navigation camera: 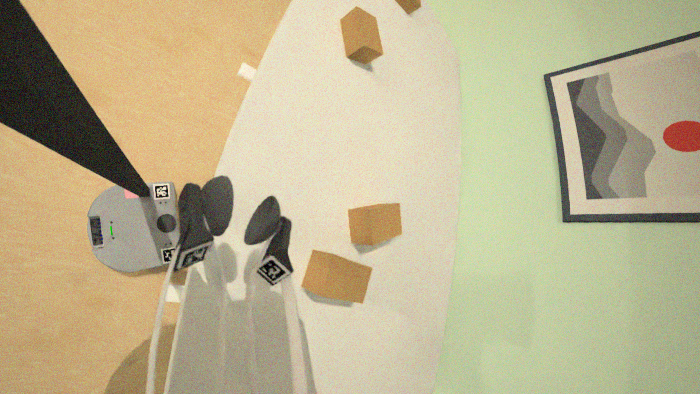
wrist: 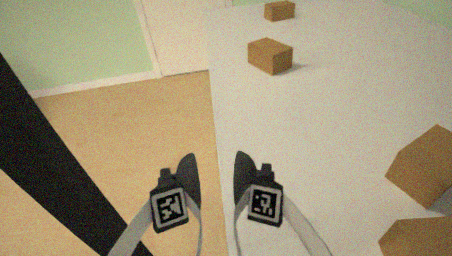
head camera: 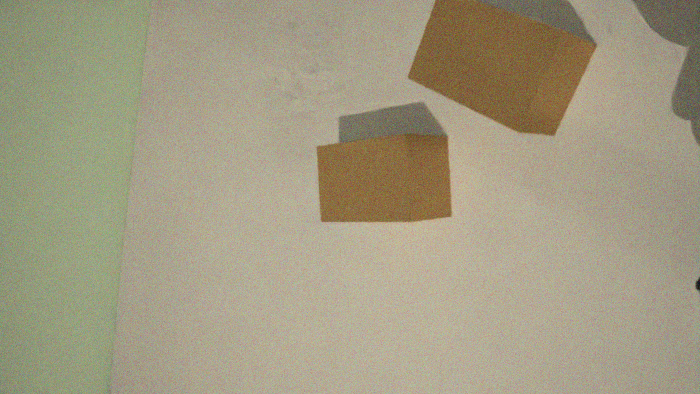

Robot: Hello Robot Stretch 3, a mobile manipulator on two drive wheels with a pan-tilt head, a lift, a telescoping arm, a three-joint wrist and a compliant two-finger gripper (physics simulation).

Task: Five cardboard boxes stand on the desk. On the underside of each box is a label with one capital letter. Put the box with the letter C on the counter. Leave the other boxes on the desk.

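Frame: origin at the robot's base, x ahead, y left, z up, level; millimetres.
Seen in the pictures: gripper, fingertip midpoint: (navigation camera: 241,191) (wrist: 216,170); robot's base, link origin: (navigation camera: 165,221).
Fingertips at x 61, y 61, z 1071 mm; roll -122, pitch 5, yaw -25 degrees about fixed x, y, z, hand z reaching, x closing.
Pixels of each thing's middle, then the offset from my fingertips to it. Level surfaces: height alone.
- pale desk, surface height: 121 mm down
- third box, body centre: (navigation camera: 361,36) (wrist: 269,55) 281 mm ahead, 311 mm left, 96 mm down
- fourth box, body centre: (wrist: 279,10) 533 mm ahead, 593 mm left, 96 mm down
Four brown cardboard boxes show on the pale desk (head camera: 225,300) (navigation camera: 325,125) (wrist: 325,100). One box (head camera: 385,177) (navigation camera: 375,224) (wrist: 425,162) lies nearer the wall. Close beside it, another box (head camera: 502,65) (navigation camera: 337,277) (wrist: 420,240) lies farther from the wall. A third box (navigation camera: 361,35) (wrist: 270,55) stands toward the far end, with a fourth box (navigation camera: 410,5) (wrist: 279,11) beyond it. No letters show; the undersides are hidden. The counter and a fifth box do not show. My gripper (navigation camera: 240,213) (wrist: 216,170) is partly open and empty, above the desk's front edge.
The robot's dark mast (navigation camera: 65,105) (wrist: 45,165) rises from its grey base (navigation camera: 130,240), at the desk's front side. A green wall (head camera: 60,200) (navigation camera: 510,280) runs behind the desk and carries a framed picture (navigation camera: 558,150). A pale door (wrist: 182,35) is beyond the far end.
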